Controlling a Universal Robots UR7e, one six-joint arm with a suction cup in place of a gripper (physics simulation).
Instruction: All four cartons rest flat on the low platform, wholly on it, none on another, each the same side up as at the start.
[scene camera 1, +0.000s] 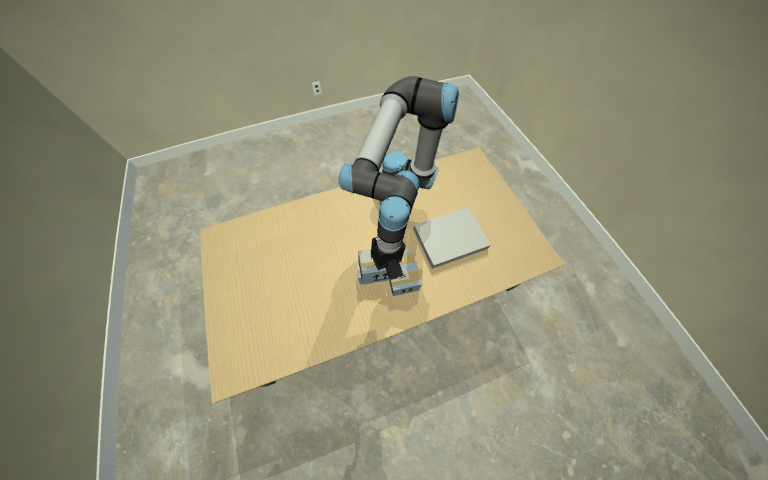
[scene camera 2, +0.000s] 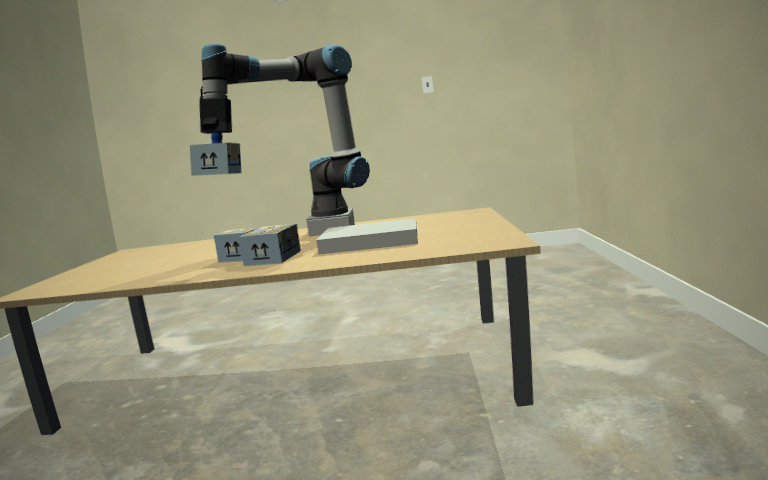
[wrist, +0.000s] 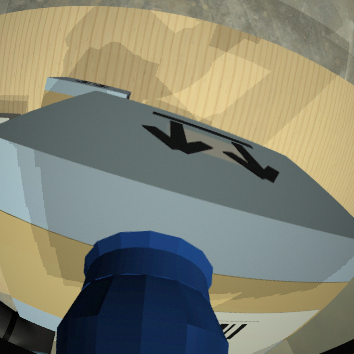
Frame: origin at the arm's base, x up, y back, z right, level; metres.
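Seen in the pictures: hand, its tool point: (scene camera 2: 217, 147) (wrist: 150, 247); arm's base, origin of its link: (scene camera 2: 329, 213).
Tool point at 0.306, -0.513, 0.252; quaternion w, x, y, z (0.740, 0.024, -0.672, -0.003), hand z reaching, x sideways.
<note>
Pixels of each thing's top centre, then the offset from my tool point to it, as dx, dy, dz. Level surfaces: height alone.
- blue-grey carton, centre of its top: (wrist: 201, 331) (scene camera 2: 213, 142) (scene camera 1: 378, 259) +0.021, +0.018, +0.017
- second carton, centre of its top: (wrist: 77, 112) (scene camera 2: 263, 232) (scene camera 1: 405, 278) -0.283, +0.009, -0.104
- third carton, centre of its top: (scene camera 2: 236, 231) -0.283, +0.115, +0.018
- low grey platform, centre of its top: (scene camera 2: 369, 228) (scene camera 1: 452, 234) -0.331, +0.146, -0.430
- wooden table, height of its surface: dx -0.379
My suction gripper (scene camera 2: 216, 137) (wrist: 147, 255) is shut on a blue-grey carton (scene camera 1: 368, 276) (scene camera 2: 209, 159) (wrist: 175, 195). The held carton hangs level, high above the table, with its arrows upright. A second carton (scene camera 1: 406, 289) (scene camera 2: 260, 249) (wrist: 87, 86) stands on the table near its front edge, arrows up. A third carton (scene camera 2: 228, 247) stands behind and left of it in scene camera 2. The remaining carton cannot be made out clearly; the arm, held carton and front carton hide parts of the group. The low grey platform (scene camera 1: 453, 236) (scene camera 2: 368, 238) lies right of the cartons, with none on it.
The wooden table (scene camera 1: 260, 283) (scene camera 2: 453, 234) carries the cartons and platform. The robot's base (scene camera 2: 330, 221) stands at the back, close to the platform's left rear. The table's front edge runs close before the cartons.
</note>
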